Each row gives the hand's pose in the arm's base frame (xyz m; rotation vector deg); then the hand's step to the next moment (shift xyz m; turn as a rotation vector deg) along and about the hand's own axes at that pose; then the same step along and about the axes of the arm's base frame.
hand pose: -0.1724 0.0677 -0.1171 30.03 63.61 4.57
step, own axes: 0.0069 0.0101 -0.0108 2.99 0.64 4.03
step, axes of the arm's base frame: -0.0043 0.0150 -0.0049 4.99 0.05 -0.85
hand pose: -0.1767 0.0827 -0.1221 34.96 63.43 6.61
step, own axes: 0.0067 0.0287 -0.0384 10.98 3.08 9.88
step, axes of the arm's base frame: -0.0241 0.0419 -0.0022 14.22 2.77 -4.23
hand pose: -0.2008 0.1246 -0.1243 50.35 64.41 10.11
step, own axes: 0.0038 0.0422 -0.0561 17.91 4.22 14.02
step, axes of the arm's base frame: -0.0330 0.0593 0.0182 21.19 5.07 -7.76
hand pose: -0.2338 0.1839 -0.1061 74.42 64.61 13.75
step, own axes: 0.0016 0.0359 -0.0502 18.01 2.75 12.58
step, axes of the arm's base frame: -0.0220 0.0446 0.0366 19.51 5.58 -8.85
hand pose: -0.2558 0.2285 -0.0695 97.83 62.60 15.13
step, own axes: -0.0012 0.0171 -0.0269 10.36 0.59 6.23
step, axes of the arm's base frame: -0.0085 0.0157 0.0264 10.06 3.90 -5.49
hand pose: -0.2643 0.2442 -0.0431 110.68 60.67 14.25
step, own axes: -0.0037 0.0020 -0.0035 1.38 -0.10 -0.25
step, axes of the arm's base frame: -0.0030 -0.0011 0.0044 0.66 1.22 -0.24
